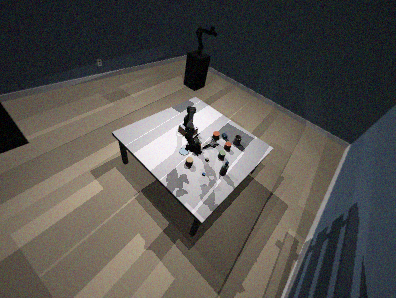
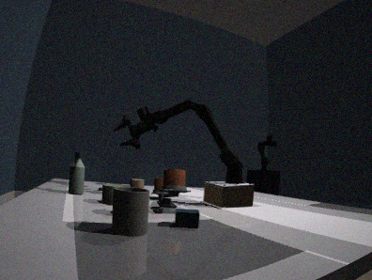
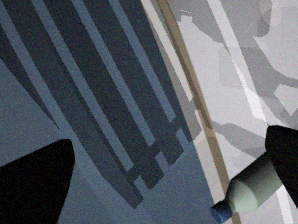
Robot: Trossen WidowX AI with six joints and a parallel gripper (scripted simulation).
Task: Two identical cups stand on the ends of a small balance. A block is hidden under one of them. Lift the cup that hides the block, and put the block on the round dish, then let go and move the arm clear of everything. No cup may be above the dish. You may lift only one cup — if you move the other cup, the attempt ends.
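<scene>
The orange-brown cup is 23 cm to the left of my gripper tip, 21 cm below it and 19 cm behind it. From my gripper tip the other things lie so: bottle 22 cm to the left, 18 cm ahead, 16 cm below; then grey block 25 cm to the left, 23 cm below, 19 cm behind; then tan cup 23 cm below, 12 cm behind, 3 cm to the left.
</scene>
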